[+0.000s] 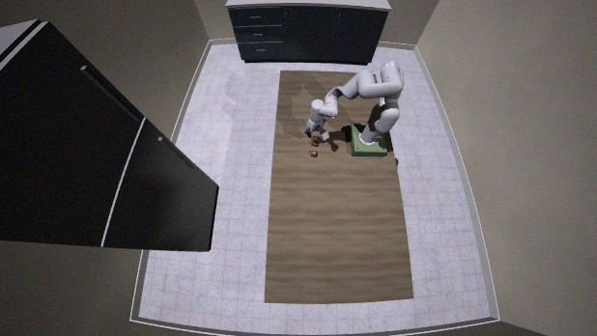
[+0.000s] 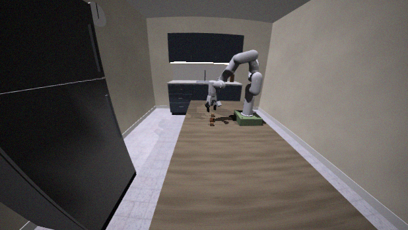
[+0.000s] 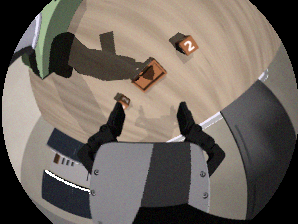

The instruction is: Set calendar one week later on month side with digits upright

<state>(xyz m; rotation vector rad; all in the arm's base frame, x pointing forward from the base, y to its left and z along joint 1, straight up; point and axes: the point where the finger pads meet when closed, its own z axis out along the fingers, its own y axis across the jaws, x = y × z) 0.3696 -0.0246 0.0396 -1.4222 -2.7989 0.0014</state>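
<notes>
My gripper is now 10 mm short of the calendar cube, 110 mm to the right of it and 100 mm above it. Also, from my hand: calendar tray 10 mm behind, 10 mm to the left, 110 mm below.
</notes>
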